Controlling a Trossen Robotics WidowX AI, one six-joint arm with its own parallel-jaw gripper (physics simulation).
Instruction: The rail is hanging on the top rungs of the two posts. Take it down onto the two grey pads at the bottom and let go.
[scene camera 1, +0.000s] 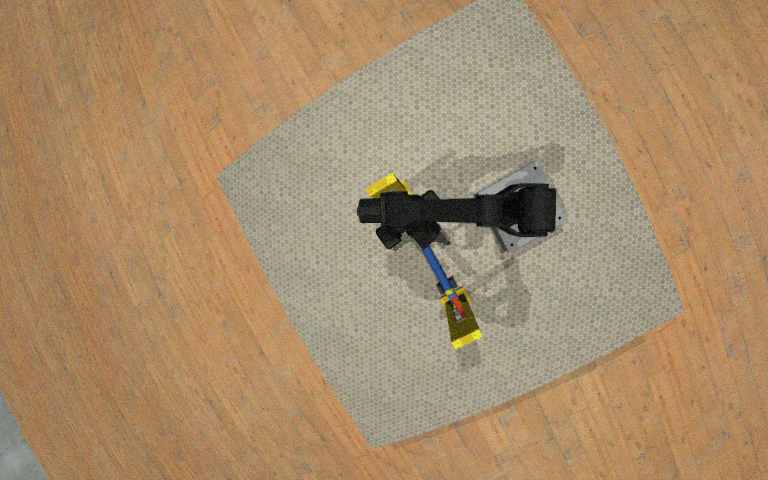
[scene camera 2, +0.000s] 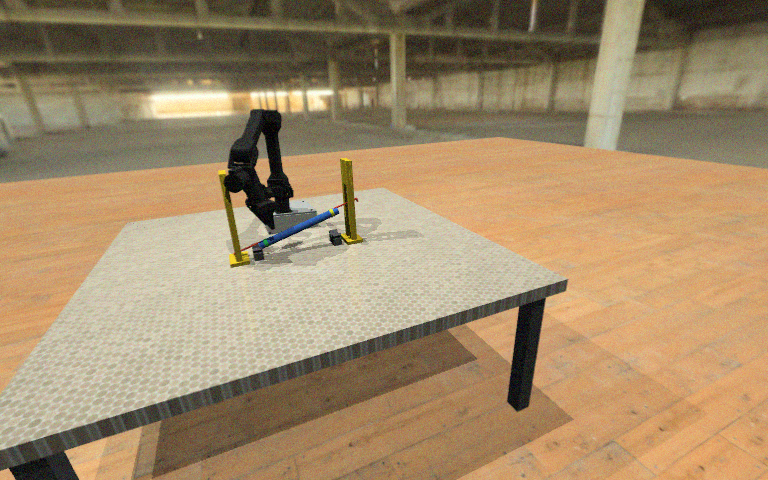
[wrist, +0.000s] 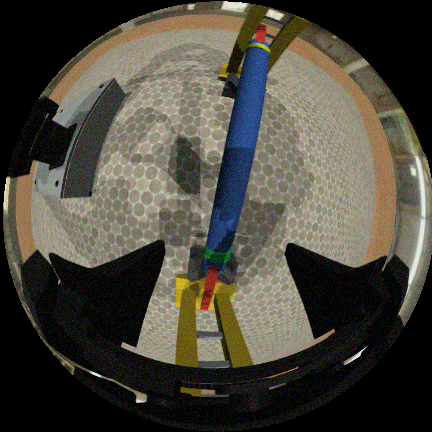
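Pixels of known places: gripper, between the fingertips: (scene camera 2: 269, 226) (wrist: 227, 249); arm's base, origin of its link: (scene camera 1: 502, 207) (scene camera 2: 282, 211) (wrist: 60, 147).
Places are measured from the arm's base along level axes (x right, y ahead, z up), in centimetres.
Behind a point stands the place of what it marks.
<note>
The blue rail (scene camera 1: 434, 266) @[x -3.1, y 26.4, z 2.9 cm] (scene camera 2: 297, 228) @[x 1.5, y 26.9, z 0.8 cm] (wrist: 243, 120) @[x 0.4, y 25.4, z 1.8 cm] slopes between two yellow ladder posts. Its green-banded end is low, at the grey pad (scene camera 2: 258, 254) @[x 15.8, y 27.9, z -5.3 cm] (wrist: 196, 260) @[x 14.0, y 22.9, z -3.3 cm] beside the left post (scene camera 2: 229, 220) @[x 22.6, y 27.8, z 8.0 cm] (wrist: 187, 330) @[x 20.5, y 22.1, z 1.9 cm] in scene camera 2; exact contact cannot be told. Its yellow-banded end is high above the other grey pad (scene camera 2: 335, 237) @[x -11.2, y 29.5, z -4.5 cm] (wrist: 230, 86) @[x -10.6, y 25.0, z -4.5 cm], with its red hook (scene camera 2: 356, 199) @[x -21.4, y 27.4, z 7.6 cm] (wrist: 260, 33) at the right post (scene camera 2: 348, 198) @[x -16.9, y 30.5, z 9.4 cm] (scene camera 1: 464, 325) @[x -17.2, y 26.9, z 17.2 cm]. My gripper (scene camera 2: 271, 227) @[x 10.3, y 24.9, z 2.6 cm] (wrist: 227, 249) @[x 10.3, y 24.9, z 2.6 cm] is open and empty, its fingers wide apart above the green-banded end. The arm hides that end in scene camera 1.
The arm's grey base plate (scene camera 1: 509, 244) @[x -10.5, y 4.1, z -0.6 cm] (scene camera 2: 303, 213) @[x -7.1, y 4.9, z -1.0 cm] (wrist: 82, 150) @[x 0.9, y 4.5, z -2.7 cm] stands on the tiled table top (scene camera 1: 339, 316) @[x -2.2, y 66.0, z -7.5 cm] (scene camera 2: 283, 316) @[x 17.2, y 65.9, z -7.5 cm], to one side of the rail. The left post's upper part (scene camera 2: 223, 180) @[x 22.0, y 27.9, z 20.6 cm] stands close to the arm's wrist in scene camera 2.
</note>
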